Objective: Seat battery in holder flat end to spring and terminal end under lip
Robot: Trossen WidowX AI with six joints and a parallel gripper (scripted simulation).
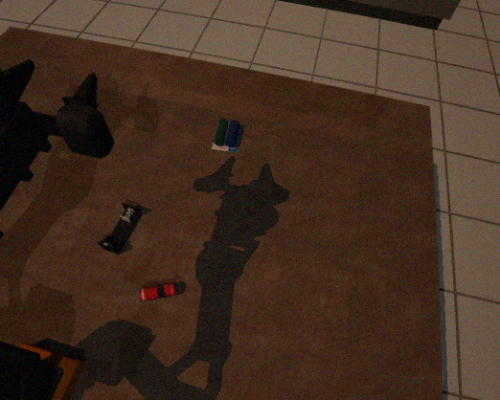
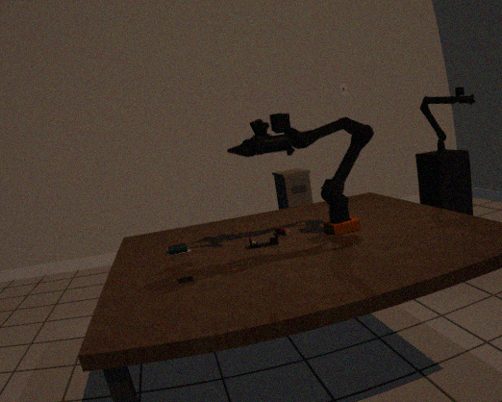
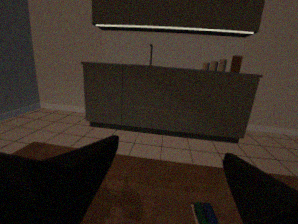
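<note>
Right now my gripper tip is 17 cm past the battery, 12 cm to the left of it and 33 cm above it.
</note>
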